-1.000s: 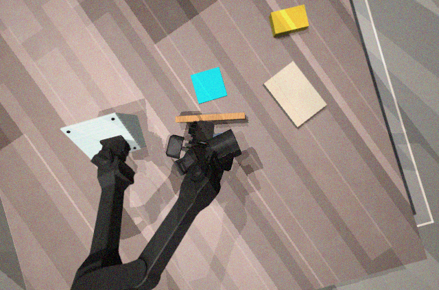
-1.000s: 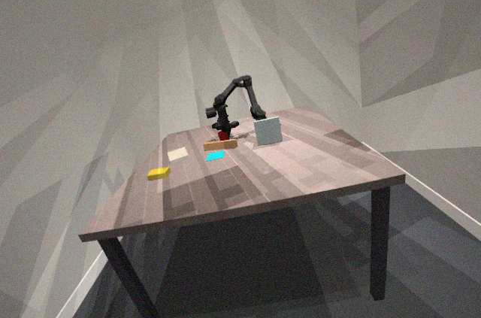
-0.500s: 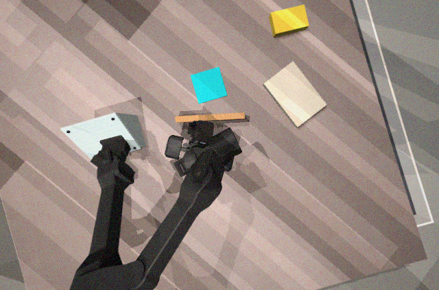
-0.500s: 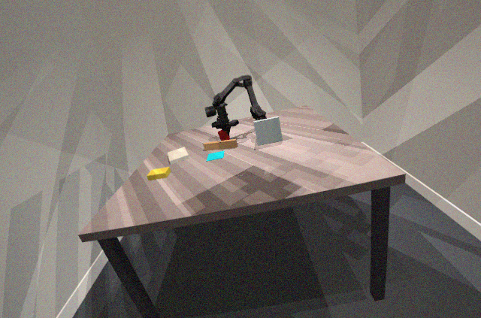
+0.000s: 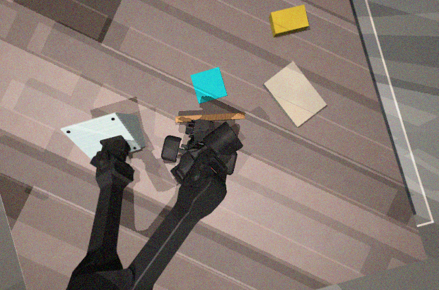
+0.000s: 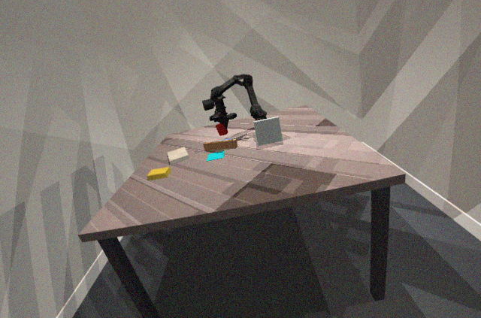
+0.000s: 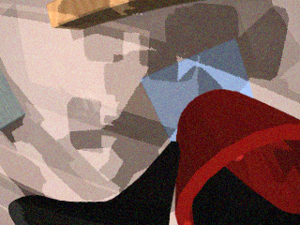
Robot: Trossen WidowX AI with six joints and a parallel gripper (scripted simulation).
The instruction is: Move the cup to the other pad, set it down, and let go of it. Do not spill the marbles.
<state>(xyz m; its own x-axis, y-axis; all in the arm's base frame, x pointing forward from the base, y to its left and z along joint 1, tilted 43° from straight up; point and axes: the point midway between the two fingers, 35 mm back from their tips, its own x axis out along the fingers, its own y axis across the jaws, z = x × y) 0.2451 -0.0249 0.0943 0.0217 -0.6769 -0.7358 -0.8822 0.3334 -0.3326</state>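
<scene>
Right now my gripper tip is 200 mm to the right of the cyan pad, 100 mm above it and 70 mm short of it. Round my gripper tip: blue pad 100 mm below, 20 mm to the right, 20 mm ahead; then orange bar 90 mm to the left, 80 mm below, 50 mm ahead; then red cup 30 mm ahead, 20 mm to the right.
</scene>
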